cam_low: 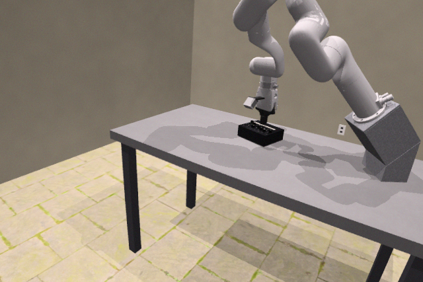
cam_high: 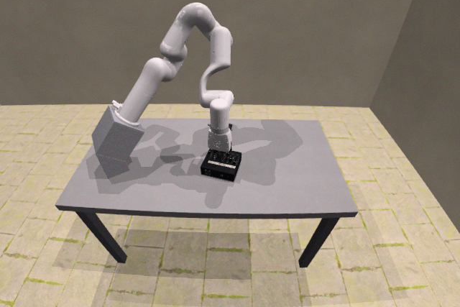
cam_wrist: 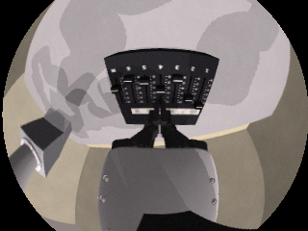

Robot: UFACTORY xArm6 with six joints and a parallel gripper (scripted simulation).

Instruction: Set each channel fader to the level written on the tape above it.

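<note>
My gripper is now 3 cm to the right of the fader, 3 cm above it and 1 cm short of it. From my hand the other things lie so: fader cap: 5 cm ahead, 3 cm below, 1 cm to the left.
</note>
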